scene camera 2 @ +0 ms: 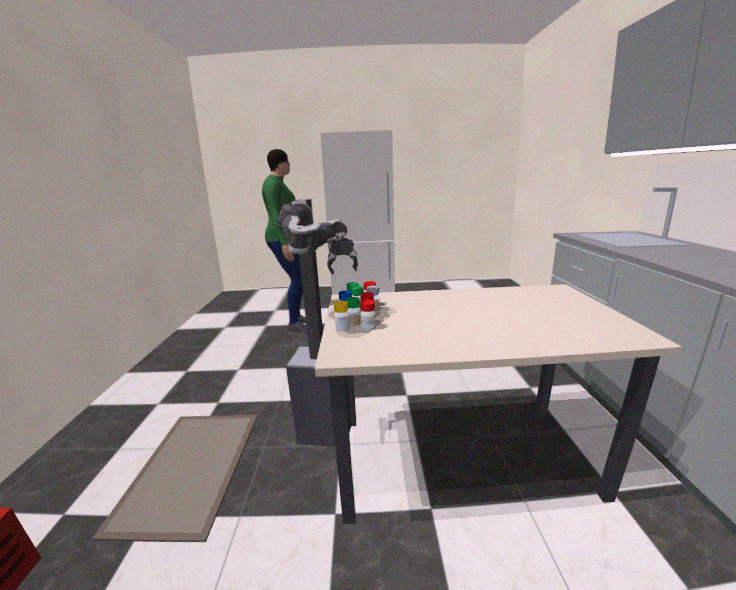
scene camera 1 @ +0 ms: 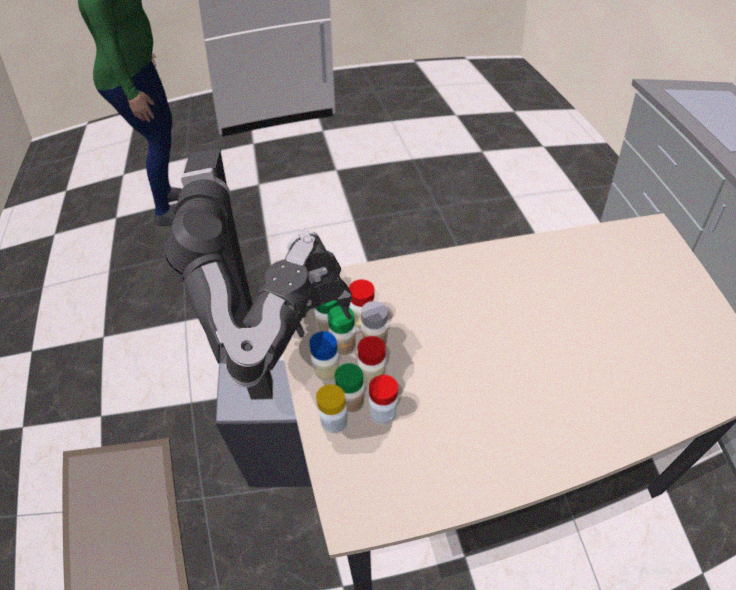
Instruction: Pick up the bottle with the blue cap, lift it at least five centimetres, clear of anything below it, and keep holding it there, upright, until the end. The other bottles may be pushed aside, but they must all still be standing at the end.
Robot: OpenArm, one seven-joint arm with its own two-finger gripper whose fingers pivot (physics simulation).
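The blue-capped bottle [scene camera 1: 323,345] [scene camera 2: 345,295] stands upright near the table's left edge, among the other bottles. My gripper [scene camera 1: 324,324] [scene camera 2: 342,269] is open and empty. Its fingers point down, and in the scene camera 2 view the fingertips are above the caps. In the scene camera 1 view one finger overlaps a green-capped bottle [scene camera 1: 340,319]. The yellow-capped bottle [scene camera 1: 331,399] [scene camera 2: 340,306], another green-capped bottle [scene camera 1: 348,377] and the dark-red-capped bottle [scene camera 1: 371,350] stand around the blue-capped one. The blue-capped bottle's lower part is partly hidden in the scene camera 2 view.
A bright-red-capped bottle [scene camera 1: 383,389] [scene camera 2: 367,304], a grey-capped bottle [scene camera 1: 374,314] [scene camera 2: 372,290], a red-capped bottle [scene camera 1: 361,291] and a third green-capped bottle [scene camera 1: 326,305] also stand upright on the table [scene camera 1: 522,368] [scene camera 2: 491,325]. A person [scene camera 1: 122,55] [scene camera 2: 276,202] stands beyond the arm.
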